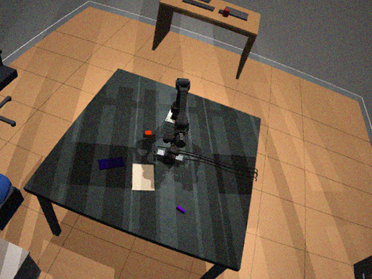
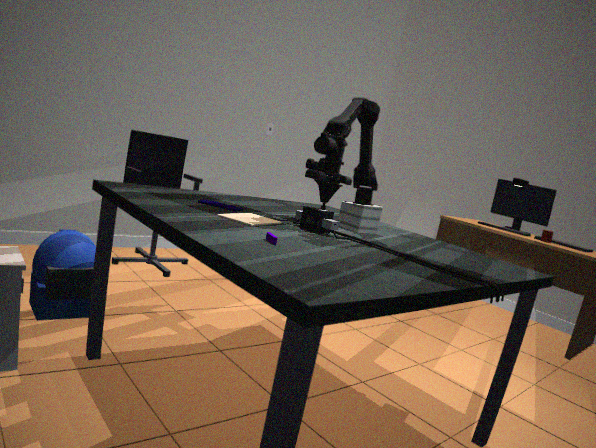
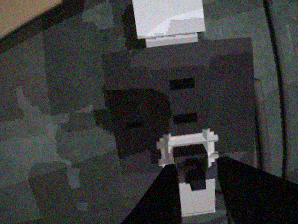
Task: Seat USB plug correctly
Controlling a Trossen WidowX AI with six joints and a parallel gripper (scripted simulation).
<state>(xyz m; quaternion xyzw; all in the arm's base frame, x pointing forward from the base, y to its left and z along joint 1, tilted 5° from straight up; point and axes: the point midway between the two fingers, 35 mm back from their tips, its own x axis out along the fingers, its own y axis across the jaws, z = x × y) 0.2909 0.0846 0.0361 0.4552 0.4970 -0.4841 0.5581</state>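
Now: gripper tip 1 cm above the USB plug. The rest, counted from my gripper tip: beige sheet (20 cm ahead, 12 cm to the right, 10 cm below); then small purple piece (32 cm ahead, 17 cm to the left, 9 cm below); then orange cube (22 cm to the right, 14 cm behind, 9 cm below).
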